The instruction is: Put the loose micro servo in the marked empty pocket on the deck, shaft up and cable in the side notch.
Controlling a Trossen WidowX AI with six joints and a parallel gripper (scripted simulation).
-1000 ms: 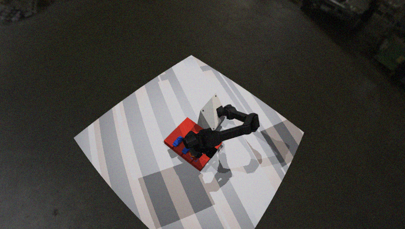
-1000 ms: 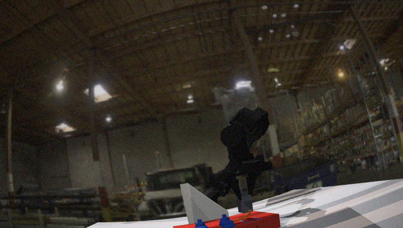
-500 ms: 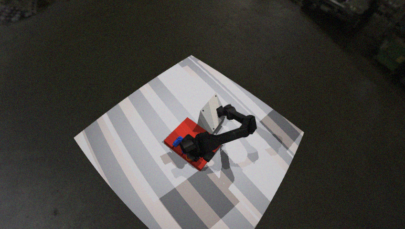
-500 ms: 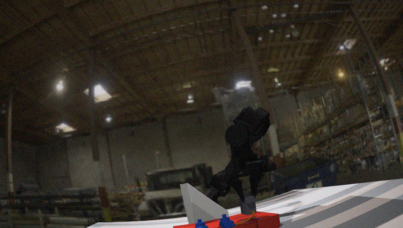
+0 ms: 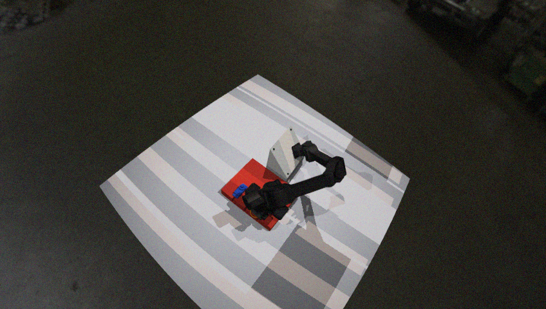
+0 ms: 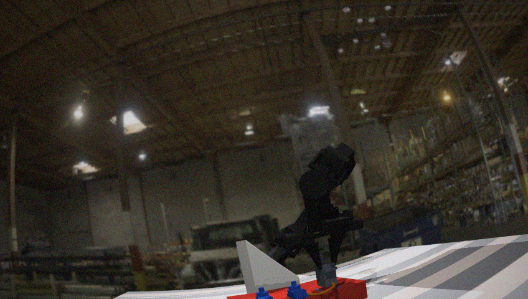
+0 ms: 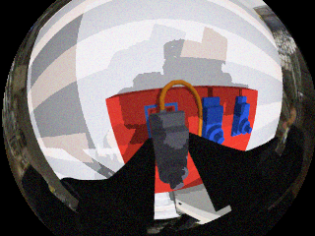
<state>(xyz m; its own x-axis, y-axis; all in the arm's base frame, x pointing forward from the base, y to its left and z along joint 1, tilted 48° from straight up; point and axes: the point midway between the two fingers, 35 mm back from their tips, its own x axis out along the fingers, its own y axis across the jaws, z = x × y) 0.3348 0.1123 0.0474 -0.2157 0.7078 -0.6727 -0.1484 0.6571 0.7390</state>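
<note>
Right now my gripper tip is 11 cm past the red deck, 9 cm to the left of it and 8 cm above it.
</note>
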